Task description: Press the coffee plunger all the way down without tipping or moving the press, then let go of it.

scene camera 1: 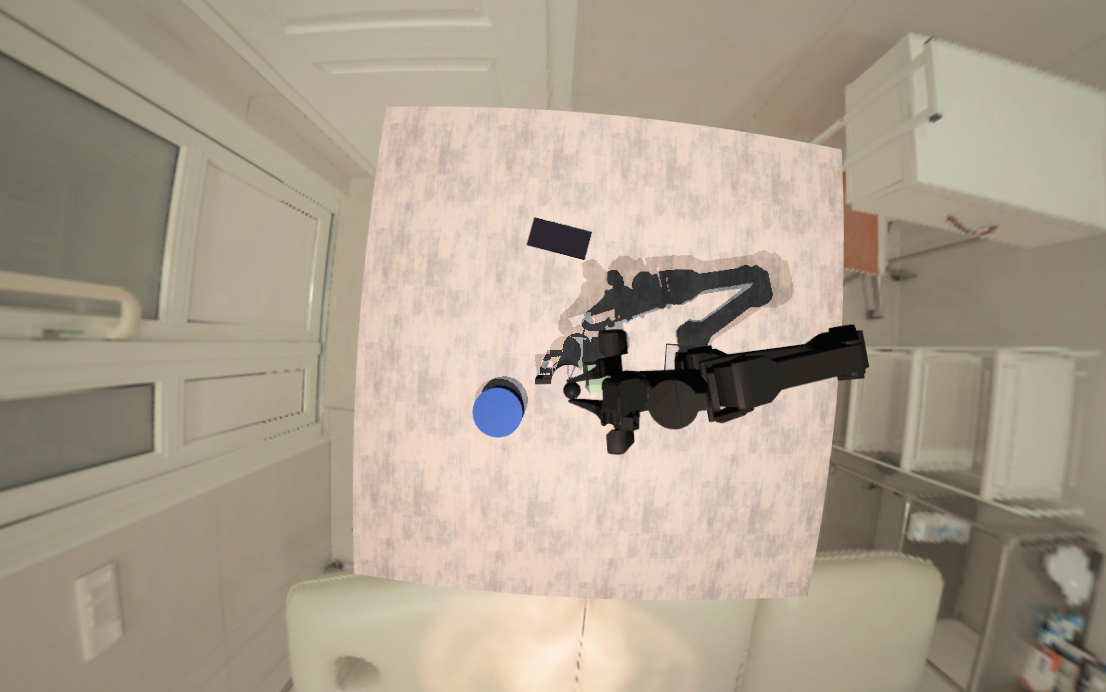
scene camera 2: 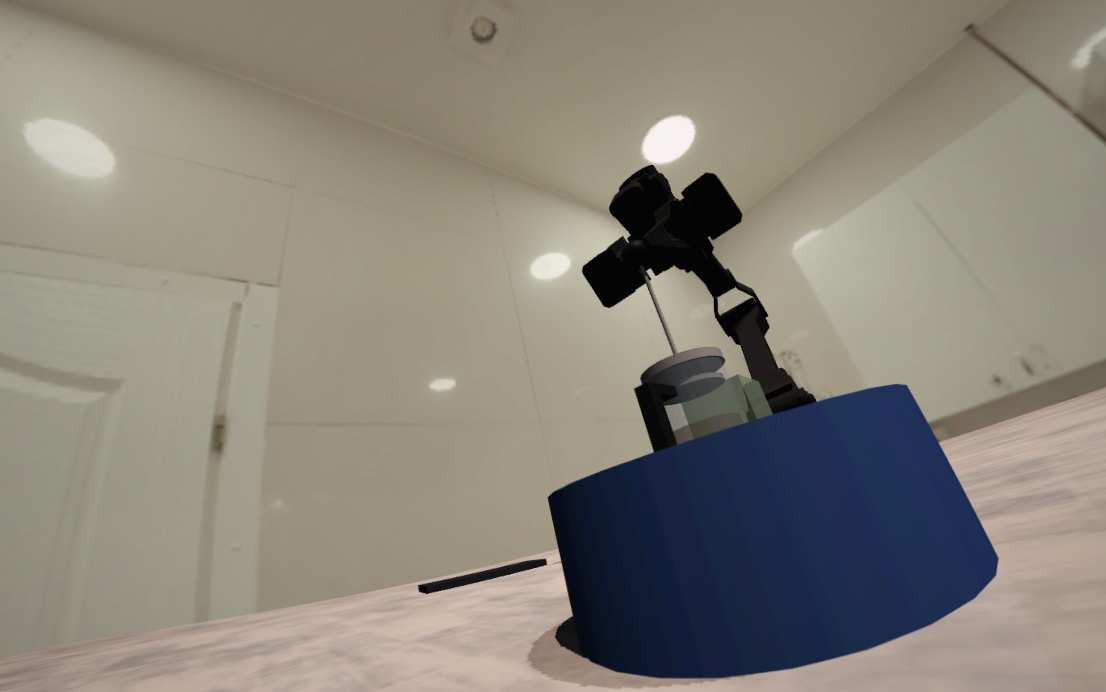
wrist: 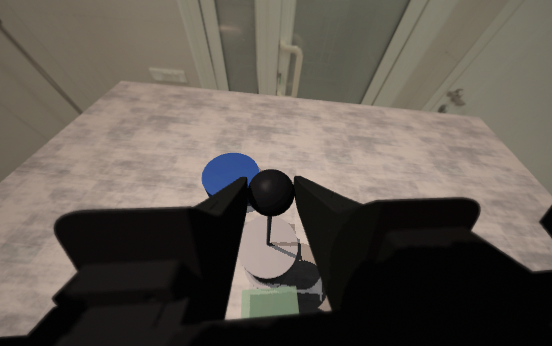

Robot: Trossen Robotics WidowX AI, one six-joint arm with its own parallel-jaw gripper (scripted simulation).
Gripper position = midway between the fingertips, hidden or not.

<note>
In view: the gripper (scene camera 2: 632, 252), a coffee press (scene camera 2: 688, 395) and a pale green block (scene camera 2: 753, 401).
The pale green block is seen too in the wrist view (wrist: 272, 301). The gripper is seen too in scene camera 1 (scene camera 1: 568, 390) and in the wrist view (wrist: 270, 183).
</note>
